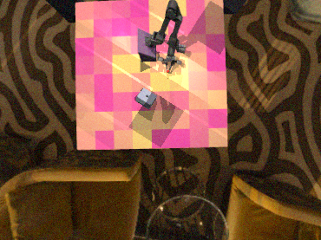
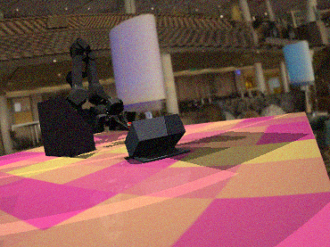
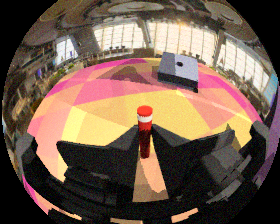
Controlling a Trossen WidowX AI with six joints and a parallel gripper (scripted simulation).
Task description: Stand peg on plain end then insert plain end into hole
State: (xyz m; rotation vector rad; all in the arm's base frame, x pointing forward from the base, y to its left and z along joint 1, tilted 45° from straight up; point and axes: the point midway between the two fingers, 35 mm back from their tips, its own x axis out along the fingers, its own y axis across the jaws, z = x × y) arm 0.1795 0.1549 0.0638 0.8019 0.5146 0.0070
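Now: the red peg right at my gripper tip. Round my gripper tip: grey sloped panel 210 mm ahead, 180 mm to the right, 10 mm below.
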